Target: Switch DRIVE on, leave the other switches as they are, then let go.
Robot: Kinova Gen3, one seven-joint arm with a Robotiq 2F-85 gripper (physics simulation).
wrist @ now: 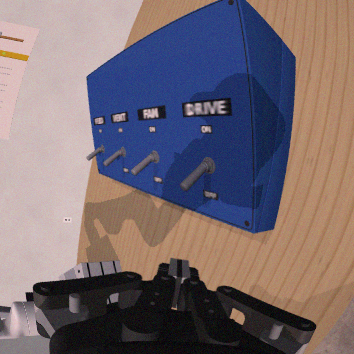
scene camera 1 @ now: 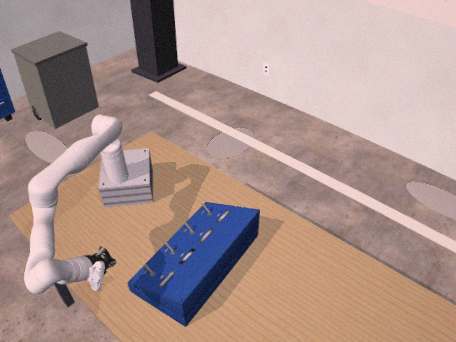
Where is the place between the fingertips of my gripper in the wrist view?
176,270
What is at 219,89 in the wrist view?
A blue switch panel.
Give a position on a blue switch panel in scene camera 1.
182,281
